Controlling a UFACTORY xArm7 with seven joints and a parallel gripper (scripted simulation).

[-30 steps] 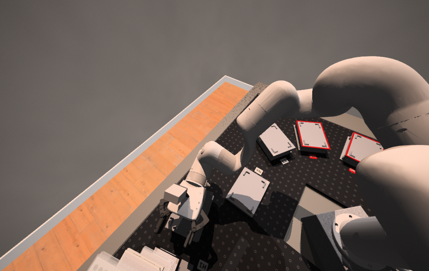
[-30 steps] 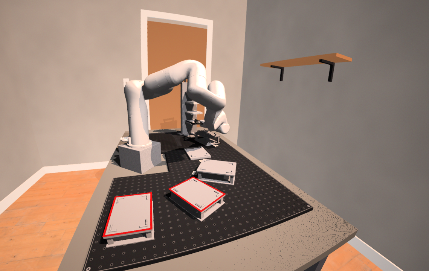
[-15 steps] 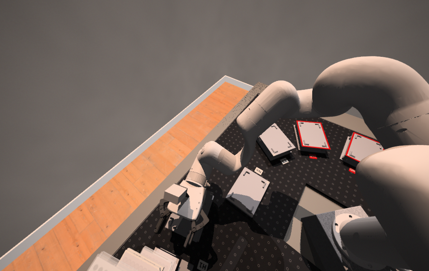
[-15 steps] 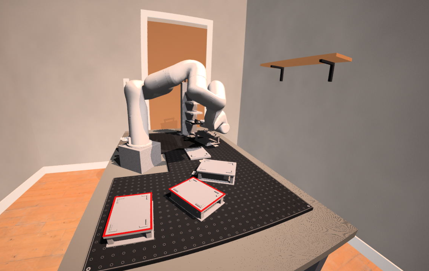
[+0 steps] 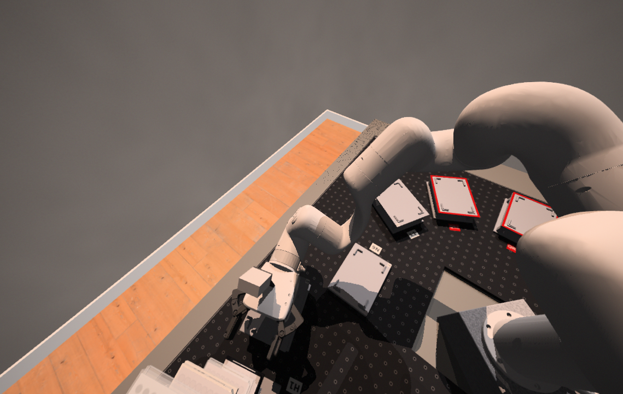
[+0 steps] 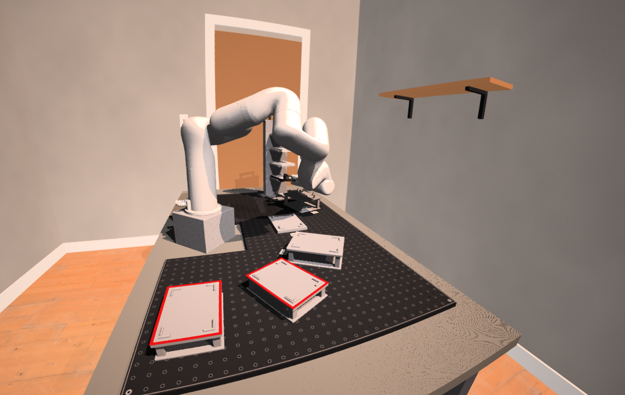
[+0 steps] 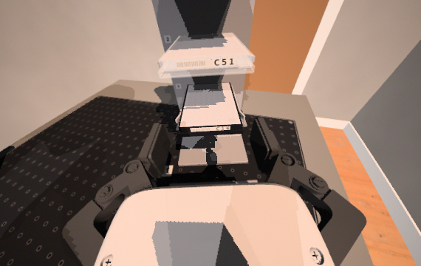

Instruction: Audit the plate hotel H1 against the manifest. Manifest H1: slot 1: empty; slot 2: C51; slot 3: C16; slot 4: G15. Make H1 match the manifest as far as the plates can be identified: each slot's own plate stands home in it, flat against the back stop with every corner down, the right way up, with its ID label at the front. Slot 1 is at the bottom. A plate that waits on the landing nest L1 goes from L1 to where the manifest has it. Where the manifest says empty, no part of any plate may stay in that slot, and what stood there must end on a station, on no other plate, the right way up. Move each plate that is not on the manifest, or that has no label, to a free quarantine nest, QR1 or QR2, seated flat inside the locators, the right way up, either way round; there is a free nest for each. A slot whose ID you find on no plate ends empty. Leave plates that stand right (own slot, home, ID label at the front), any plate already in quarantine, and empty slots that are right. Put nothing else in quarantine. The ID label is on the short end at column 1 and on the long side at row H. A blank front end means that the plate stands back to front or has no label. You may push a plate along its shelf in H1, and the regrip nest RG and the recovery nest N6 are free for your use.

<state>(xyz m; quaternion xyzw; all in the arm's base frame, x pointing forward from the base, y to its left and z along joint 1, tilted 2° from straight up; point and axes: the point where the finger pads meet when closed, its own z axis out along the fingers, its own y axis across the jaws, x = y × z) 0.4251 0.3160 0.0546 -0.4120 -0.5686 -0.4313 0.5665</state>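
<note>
Now: hand 30 mm past the white well plate, 100 mm to the right of it and 130 mm below it. The rest, counted from my hand: regrip nest RG (30 mm ahead, 80 mm to the right, 90 mm below); clear plate labelled C51 (30 mm behind, 100 mm to the left, 50 mm above); dark plate (30 mm behind, 100 mm to the left, 30 mm below).
</note>
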